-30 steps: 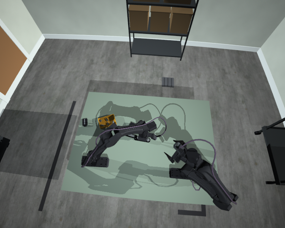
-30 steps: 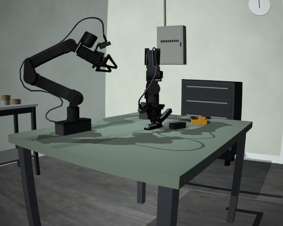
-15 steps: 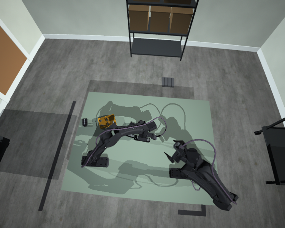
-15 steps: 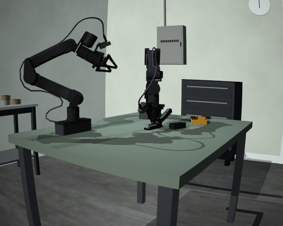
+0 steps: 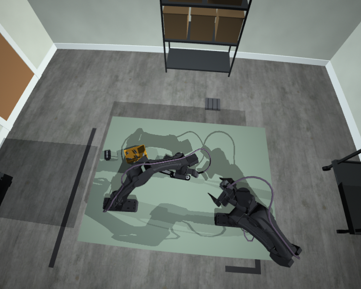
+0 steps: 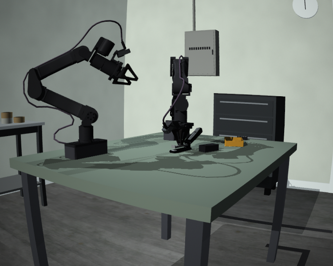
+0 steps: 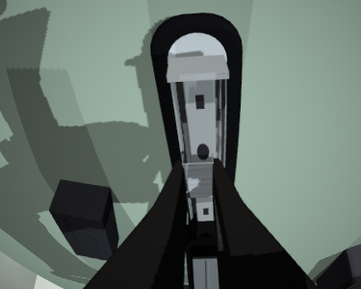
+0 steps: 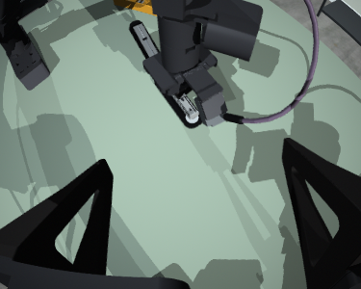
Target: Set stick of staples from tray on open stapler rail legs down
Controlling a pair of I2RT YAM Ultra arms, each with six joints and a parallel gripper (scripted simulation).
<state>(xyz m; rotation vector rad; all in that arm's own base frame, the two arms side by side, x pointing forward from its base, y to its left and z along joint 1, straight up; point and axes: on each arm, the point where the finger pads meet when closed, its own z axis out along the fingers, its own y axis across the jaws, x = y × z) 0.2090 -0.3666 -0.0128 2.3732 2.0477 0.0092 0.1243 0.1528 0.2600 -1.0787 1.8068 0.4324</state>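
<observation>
Right now the black stapler is 6 cm to the left of my left hand. Also, from my left hand: black block: 10 cm ahead, 9 cm to the left, 2 cm below; then orange tray: 34 cm to the left, 11 cm ahead, 2 cm below.
</observation>
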